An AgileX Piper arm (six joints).
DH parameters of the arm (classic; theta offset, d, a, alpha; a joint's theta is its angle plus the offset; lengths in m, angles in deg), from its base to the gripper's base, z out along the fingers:
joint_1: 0 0.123 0 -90
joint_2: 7.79 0 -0.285 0
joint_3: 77.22 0 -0.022 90
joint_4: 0 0.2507 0 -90
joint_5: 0 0 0 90
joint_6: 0 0.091 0 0
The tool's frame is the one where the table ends.
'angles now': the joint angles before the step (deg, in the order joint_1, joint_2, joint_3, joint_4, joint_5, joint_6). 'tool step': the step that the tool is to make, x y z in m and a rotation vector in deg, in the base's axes. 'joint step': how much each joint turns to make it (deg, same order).
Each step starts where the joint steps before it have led.
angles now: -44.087, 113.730, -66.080, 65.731, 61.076, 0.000
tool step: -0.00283, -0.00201, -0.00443, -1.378, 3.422, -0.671
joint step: 0.001, 0.001, -0.001, -3.497, -1.839, 2.959
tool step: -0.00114, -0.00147, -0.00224, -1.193, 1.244, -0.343
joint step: -0.001, 0.000, 0.052, -1.454, -1.241, 0.806
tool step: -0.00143, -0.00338, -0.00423, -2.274, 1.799, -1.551
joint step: -0.001, -0.001, 0.284, -1.761, -2.968, 1.269
